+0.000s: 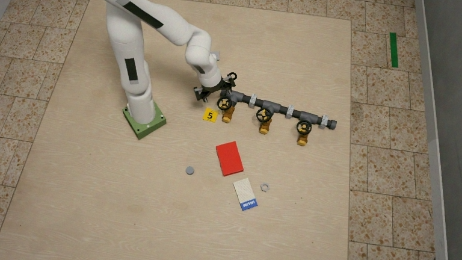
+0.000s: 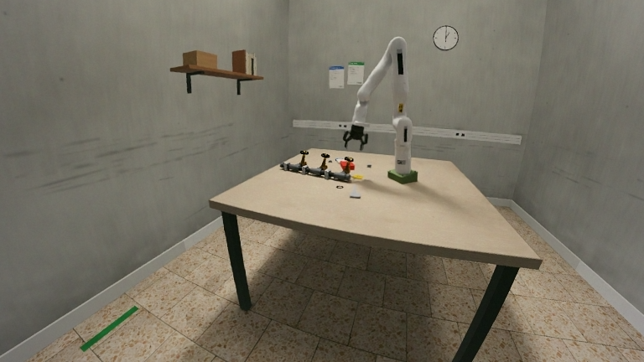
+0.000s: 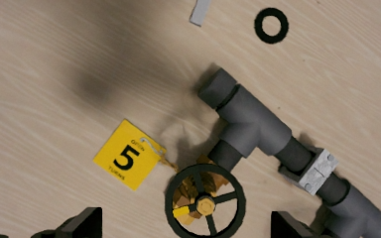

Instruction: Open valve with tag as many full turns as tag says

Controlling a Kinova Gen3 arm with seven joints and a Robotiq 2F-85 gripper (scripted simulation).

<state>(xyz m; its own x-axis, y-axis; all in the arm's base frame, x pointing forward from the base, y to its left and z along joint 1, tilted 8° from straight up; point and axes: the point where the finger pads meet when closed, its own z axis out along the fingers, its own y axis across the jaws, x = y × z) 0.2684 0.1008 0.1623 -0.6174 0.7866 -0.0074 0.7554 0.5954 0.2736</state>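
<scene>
Right now my hand is 3 cm past the yellow tag, 1 cm to the left of it and 17 cm above it. Round my hand: blue card (21 cm ahead, 28 cm to the right, 17 cm below); then red block (11 cm ahead, 17 cm to the right, 16 cm below); then grey disc (3 cm behind, 27 cm to the right, 16 cm below).
</scene>
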